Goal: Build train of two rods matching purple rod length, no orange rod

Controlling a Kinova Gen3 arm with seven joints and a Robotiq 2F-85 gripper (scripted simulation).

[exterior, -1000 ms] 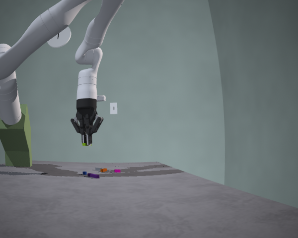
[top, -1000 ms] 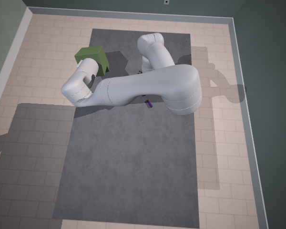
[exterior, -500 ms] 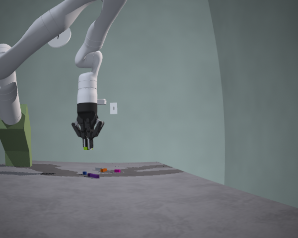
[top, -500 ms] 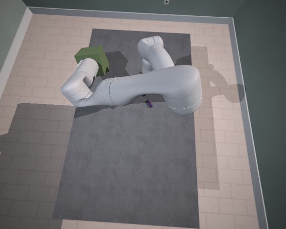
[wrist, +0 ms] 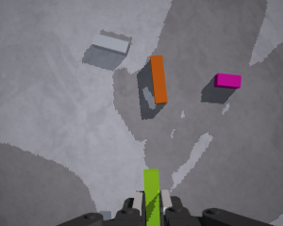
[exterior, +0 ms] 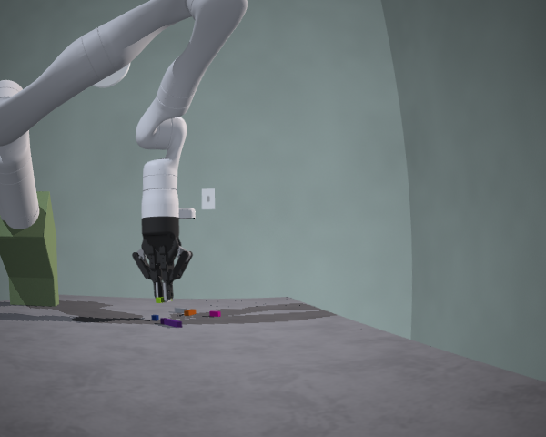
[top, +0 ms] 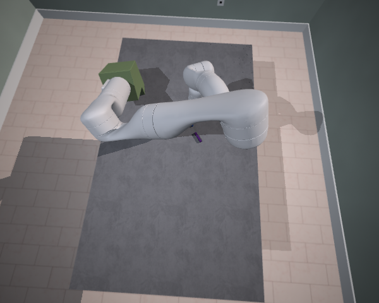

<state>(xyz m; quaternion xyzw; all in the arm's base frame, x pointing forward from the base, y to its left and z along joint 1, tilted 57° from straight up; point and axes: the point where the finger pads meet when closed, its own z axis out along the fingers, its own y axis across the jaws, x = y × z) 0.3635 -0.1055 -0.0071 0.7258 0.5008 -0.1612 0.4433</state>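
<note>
My gripper is now 5 cm above the blue rod, 3 cm to the left of it and 2 cm past it. Round my hand: purple rod 10 cm to the right, 5 cm below, 1 cm ahead; lime rod 1 cm below; orange rod 8 cm to the left, 5 cm below, 5 cm ahead.
</note>
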